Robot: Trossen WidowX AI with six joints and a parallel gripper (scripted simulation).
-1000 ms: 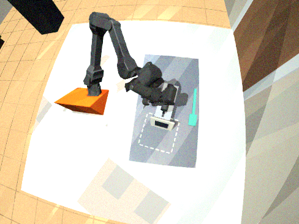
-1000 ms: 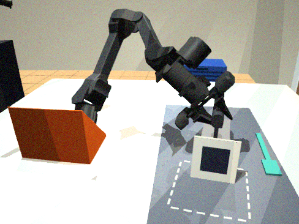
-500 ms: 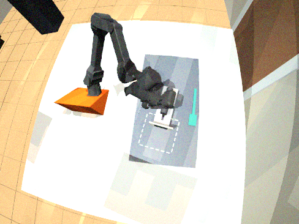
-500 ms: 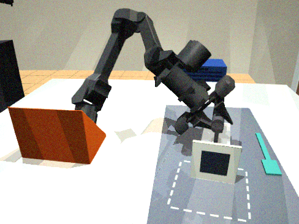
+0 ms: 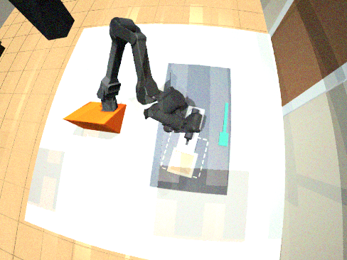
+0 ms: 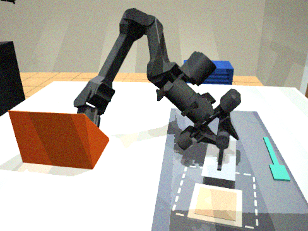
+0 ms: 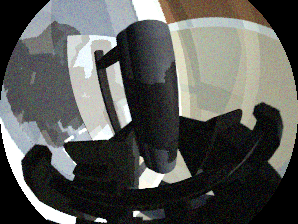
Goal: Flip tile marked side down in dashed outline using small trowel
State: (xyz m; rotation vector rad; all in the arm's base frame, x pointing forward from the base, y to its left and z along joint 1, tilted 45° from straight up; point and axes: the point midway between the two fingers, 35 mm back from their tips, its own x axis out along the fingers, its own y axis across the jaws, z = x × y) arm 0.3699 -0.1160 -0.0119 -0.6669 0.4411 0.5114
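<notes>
Right now my gripper tip is 100 mm above the grey mat and 70 mm to the right of it. Also, from my gripper tip: tile (120 mm to the right, 80 mm below, 50 mm behind); then small trowel (20 mm behind, 10 mm below); then teal flat tool (140 mm ahead, 80 mm below, 40 mm to the left).
</notes>
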